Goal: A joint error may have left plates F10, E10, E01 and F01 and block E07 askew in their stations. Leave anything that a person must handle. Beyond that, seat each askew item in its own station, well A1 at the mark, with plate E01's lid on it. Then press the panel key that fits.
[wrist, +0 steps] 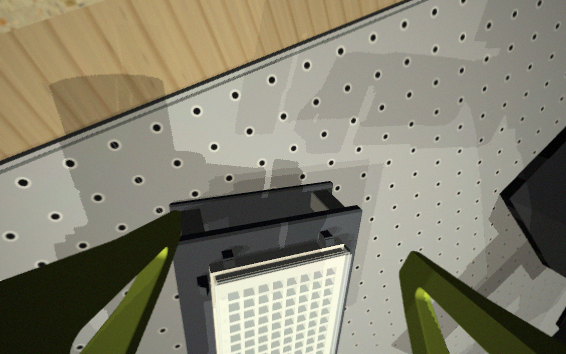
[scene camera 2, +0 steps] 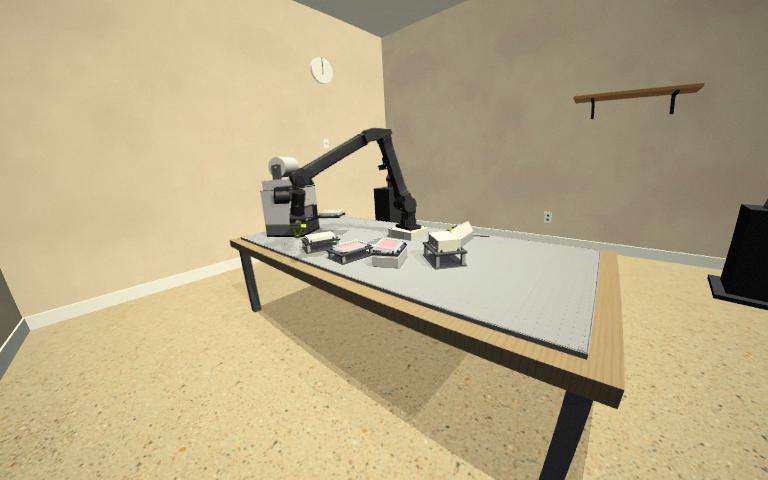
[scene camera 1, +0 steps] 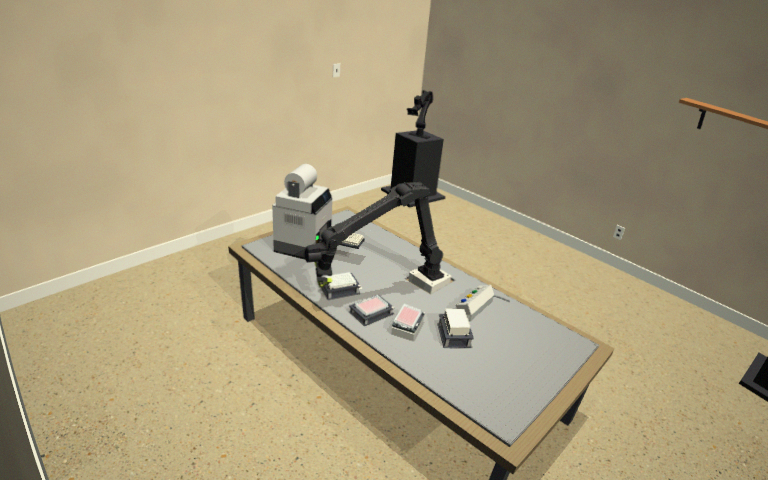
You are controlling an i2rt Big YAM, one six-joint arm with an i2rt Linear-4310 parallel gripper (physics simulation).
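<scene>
My gripper (scene camera 1: 325,281) (scene camera 2: 297,228) (wrist: 295,242) is open and empty, above one end of a dark station (wrist: 270,229). A white well plate (scene camera 1: 342,280) (scene camera 2: 321,238) (wrist: 280,310), with a clear layer at its edges, lies on it between corner pegs; its near end is out of the wrist view. A pink plate (scene camera 1: 372,305) (scene camera 2: 351,246) sits on a low dark station; another pink plate (scene camera 1: 408,315) (scene camera 2: 389,244) is on a pale box-like one. A thick cream block (scene camera 1: 457,321) (scene camera 2: 444,241) stands on a raised dark station. Labels and A1 marks are too small to read.
A grey machine (scene camera 1: 301,226) (scene camera 2: 272,209) with a white roll stands at the table's left end, a pale plate (scene camera 1: 354,240) (scene camera 2: 331,212) beside it. The sloped key panel (scene camera 1: 480,301) (scene camera 2: 463,231), with blue, yellow and green keys, is right of the arm base (scene camera 1: 431,282) (scene camera 2: 406,232).
</scene>
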